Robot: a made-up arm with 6 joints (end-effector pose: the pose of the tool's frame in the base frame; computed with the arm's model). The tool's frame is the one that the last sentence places.
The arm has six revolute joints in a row. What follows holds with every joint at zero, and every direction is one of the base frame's.
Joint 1 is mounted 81.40 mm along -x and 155.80 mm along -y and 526.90 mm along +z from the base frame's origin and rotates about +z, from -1.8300 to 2.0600 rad.
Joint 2 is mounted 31.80 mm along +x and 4.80 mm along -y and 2.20 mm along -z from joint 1 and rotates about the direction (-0.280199, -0.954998, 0.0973), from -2.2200 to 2.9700 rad.
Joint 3 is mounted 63.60 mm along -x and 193.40 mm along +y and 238.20 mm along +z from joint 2 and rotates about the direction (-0.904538, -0.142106, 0.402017), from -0.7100 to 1.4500 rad.
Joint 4 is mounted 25.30 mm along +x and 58.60 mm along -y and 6.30 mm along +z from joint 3 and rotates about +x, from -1.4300 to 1.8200 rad.
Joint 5 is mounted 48.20 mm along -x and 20.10 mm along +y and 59.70 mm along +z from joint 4 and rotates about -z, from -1.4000 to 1.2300 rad.
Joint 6 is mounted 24.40 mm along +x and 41.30 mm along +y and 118.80 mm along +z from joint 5 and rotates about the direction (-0.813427, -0.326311, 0.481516), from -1.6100 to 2.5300 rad.
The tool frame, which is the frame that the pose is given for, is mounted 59.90 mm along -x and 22.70 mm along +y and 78.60 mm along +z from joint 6; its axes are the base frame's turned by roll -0.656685, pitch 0.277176 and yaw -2.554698 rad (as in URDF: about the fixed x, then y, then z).
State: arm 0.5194 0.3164 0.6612 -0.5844 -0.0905 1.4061
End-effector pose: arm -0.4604 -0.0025 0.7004 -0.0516 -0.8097 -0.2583 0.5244
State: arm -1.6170 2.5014 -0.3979 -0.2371 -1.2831 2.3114
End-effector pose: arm -0.0794 -0.0638 0.1352 -0.6347 -0.6174 0.4128 0.2135
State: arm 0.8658 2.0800 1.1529 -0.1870 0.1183 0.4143
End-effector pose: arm -0.2780 -0.0094 0.0705 0.7495 -0.5592 -0.3422 0.0918
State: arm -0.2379 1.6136 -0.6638 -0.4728 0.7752 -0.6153
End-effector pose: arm -0.4368 0.1508 0.4127 0.7823 0.3525 -0.4864 0.1648
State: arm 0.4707 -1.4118 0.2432 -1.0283 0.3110 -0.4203
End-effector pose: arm 0.1479 0.2560 0.7636 -0.5393 0.0769 -0.7799 0.3081
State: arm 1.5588 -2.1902 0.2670 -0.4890 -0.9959 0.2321
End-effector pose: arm -0.1094 0.4282 0.4632 -0.9016 0.1869 0.2404 0.3072
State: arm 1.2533 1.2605 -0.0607 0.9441 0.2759 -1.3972
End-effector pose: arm -0.1732 -0.5197 0.5860 -0.4042 0.8254 0.0031 0.3942
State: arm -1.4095 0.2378 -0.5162 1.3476 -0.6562 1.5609
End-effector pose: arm -0.1306 0.0711 0.6734 -0.5812 0.3938 0.7119 0.0143
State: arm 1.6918 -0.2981 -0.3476 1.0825 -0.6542 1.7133
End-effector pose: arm -0.0290 -0.2350 0.8400 0.2623 0.3875 -0.0842 0.8797
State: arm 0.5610 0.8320 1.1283 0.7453 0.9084 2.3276
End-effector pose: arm -0.5565 -0.1000 0.6518 0.1385 -0.8465 -0.4216 0.2941
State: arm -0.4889 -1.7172 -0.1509 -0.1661 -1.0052 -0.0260
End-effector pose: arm 0.3816 -0.4841 0.6366 -0.1833 0.9198 -0.3307 0.1049
